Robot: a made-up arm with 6 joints.
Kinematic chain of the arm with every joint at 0, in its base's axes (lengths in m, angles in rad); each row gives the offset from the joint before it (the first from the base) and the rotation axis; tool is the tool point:
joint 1: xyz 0 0 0.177 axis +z
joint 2: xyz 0 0.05 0 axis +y
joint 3: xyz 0 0 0.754 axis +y
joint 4: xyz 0 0 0.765 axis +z
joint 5: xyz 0 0 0 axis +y
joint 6: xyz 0 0 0.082 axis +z
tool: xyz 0 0 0
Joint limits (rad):
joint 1: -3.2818..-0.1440
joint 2: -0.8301..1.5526
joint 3: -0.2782..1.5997
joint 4: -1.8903..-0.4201
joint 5: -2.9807..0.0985
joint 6: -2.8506..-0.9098
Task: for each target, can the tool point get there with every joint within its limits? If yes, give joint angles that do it. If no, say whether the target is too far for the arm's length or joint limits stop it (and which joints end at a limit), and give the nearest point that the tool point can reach.
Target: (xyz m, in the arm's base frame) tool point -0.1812 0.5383 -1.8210
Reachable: no: too far | nearest point -0.7384 0.0599 -0.6558 | short by 1.377 m
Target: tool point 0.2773 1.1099 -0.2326
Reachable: no: joint limits stop it (at a limit: joint 2, joint 3, joint 4) | nearest point 0.2985 1.1947 0.9510 | short by 1.187 m
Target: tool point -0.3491 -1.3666 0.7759
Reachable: yes | joints -1.8859 0.8828 0.5641 -1.1777 -0.5816 -1.1108
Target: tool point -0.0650 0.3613 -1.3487
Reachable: no: joint limits stop it (at a limit: joint 1, joint 2, joint 3, joint 5) | nearest point -0.7372 0.0579 -0.6558 | short by 1.012 m
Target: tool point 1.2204 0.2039 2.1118
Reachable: no: too far | nearest point 0.8512 0.1422 1.5265 | short by 0.695 m
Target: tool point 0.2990 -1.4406 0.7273
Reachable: yes | joints -1.4418 1.1262 0.1496 -1.7700 -0.8663 -1.2633
